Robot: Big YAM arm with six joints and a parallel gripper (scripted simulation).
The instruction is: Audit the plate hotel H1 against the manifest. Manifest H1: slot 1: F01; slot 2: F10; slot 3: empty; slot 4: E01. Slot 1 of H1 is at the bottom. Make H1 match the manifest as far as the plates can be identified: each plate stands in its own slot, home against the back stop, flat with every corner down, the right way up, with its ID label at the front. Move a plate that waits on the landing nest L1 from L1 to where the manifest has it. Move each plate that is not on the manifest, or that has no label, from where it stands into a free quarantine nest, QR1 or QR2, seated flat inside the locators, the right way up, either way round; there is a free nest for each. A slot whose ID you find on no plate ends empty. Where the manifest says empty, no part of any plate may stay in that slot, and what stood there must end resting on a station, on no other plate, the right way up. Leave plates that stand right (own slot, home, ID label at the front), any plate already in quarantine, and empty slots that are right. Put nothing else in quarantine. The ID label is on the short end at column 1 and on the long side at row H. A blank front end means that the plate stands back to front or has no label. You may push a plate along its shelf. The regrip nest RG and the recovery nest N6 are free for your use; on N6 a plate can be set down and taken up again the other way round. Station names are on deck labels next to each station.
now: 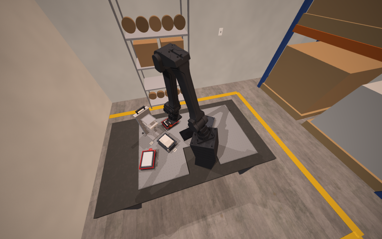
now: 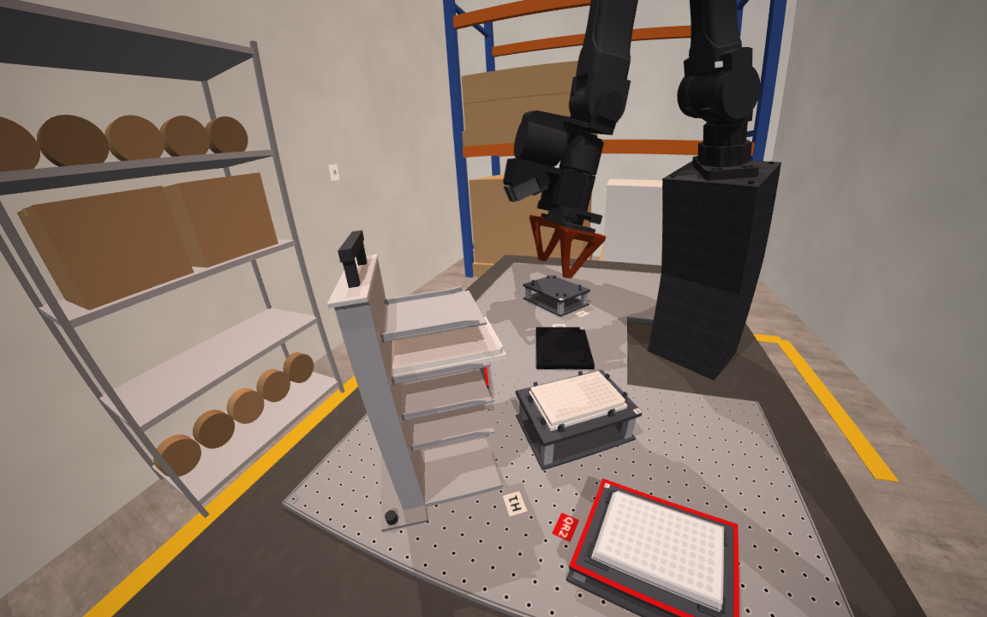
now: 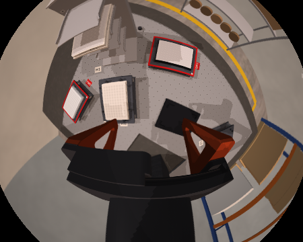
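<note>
Right now the dark regrip nest is 6 cm behind my hand, 10 cm to the left of it and 19 cm below it. The rest, counted from my hand: quarantine nest QR1 (19 cm ahead, 3 cm to the left, 21 cm below); flat black nest (14 cm to the right, 24 cm below); plate hotel H1 (16 cm ahead, 26 cm to the left, 9 cm below).
</note>
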